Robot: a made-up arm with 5 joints. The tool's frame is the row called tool. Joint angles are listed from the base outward.
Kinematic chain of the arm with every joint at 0, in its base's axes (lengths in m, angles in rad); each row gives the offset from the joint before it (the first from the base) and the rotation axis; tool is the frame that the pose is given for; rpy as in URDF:
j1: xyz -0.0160 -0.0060 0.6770 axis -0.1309 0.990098 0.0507
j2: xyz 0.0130 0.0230 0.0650 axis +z
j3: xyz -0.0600 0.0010 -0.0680 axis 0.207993 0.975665 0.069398
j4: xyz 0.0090 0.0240 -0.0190 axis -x
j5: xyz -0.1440 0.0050 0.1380 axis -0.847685 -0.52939 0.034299
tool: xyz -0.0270 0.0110 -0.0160 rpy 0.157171 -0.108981 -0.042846
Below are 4 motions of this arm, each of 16 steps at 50 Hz.
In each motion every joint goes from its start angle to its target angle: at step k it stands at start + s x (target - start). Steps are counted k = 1, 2, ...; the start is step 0. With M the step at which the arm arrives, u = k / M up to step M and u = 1 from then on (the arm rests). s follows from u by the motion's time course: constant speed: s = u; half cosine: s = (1 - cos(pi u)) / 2; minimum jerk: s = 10 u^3 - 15 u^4 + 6 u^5.
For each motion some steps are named. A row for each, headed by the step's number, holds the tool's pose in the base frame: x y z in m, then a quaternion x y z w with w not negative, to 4 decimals.
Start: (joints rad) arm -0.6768 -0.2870 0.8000 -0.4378 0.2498
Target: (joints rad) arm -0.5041 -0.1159 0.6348 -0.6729 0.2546
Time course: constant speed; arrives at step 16
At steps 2, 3, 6, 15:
2: -0.2033 -0.0024 0.7454 0.3815 -0.0755 -0.1113 0.9145
3: -0.2037 -0.0040 0.7450 0.3830 -0.0748 -0.1100 0.9141
6: -0.2047 -0.0091 0.7437 0.3880 -0.0724 -0.1055 0.9127
15: -0.2066 -0.0265 0.7401 0.4069 -0.0626 -0.0886 0.9070

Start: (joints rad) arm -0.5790 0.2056 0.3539 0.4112 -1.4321
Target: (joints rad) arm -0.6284 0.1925 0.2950 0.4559 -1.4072
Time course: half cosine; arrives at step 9
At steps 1, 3, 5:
1: -0.2525 0.0647 0.7346 0.4459 0.2364 -0.0064 0.8633
3: -0.2540 0.0671 0.7289 0.4424 0.2223 -0.0042 0.8688
5: -0.2560 0.0708 0.7200 0.4369 0.2005 -0.0012 0.8769

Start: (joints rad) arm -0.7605 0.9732 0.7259 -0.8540 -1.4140
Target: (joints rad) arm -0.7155 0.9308 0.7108 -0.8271 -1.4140
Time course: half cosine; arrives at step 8
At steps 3, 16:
3: -0.0963 -0.1578 0.8034 0.5498 0.6248 0.1363 0.5374
16: -0.0983 -0.1566 0.8032 0.5571 0.6236 0.1318 0.5324

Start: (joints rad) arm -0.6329 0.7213 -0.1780 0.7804 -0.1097
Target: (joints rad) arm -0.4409 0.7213 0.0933 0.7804 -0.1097
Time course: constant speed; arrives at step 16
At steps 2, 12, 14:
2: -0.2314 -0.0262 0.5597 -0.2712 -0.4598 0.2028 0.8209
12: -0.2522 -0.0298 0.6177 -0.2823 -0.3338 0.2518 0.8634
14: -0.2545 -0.0301 0.6299 -0.2839 -0.3078 0.2614 0.8697

